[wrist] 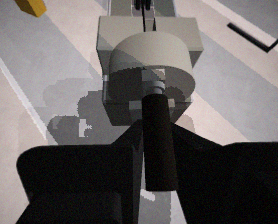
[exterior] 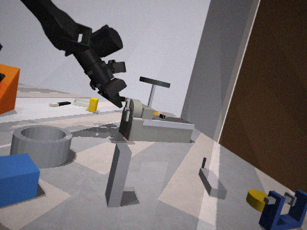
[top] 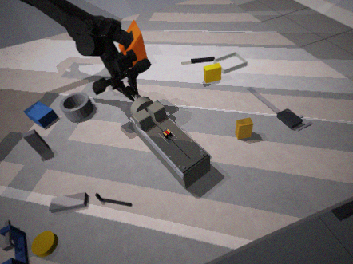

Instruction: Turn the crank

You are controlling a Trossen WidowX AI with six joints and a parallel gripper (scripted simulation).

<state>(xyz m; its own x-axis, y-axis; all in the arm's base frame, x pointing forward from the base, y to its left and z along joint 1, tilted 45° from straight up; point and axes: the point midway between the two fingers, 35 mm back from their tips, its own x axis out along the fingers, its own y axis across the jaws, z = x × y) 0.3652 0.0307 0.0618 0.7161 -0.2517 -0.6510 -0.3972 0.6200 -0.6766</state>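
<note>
The dark crank handle is 30 mm above my gripper tip, 20 mm behind it and 10 mm to the right of it. Also, from my gripper tip: black hex key: 260 mm ahead, 130 mm to the right, 80 mm below; blue block: 350 mm to the right, 130 mm behind, 70 mm below; red pointer: 150 mm ahead, 70 mm to the left, 10 mm below.
</note>
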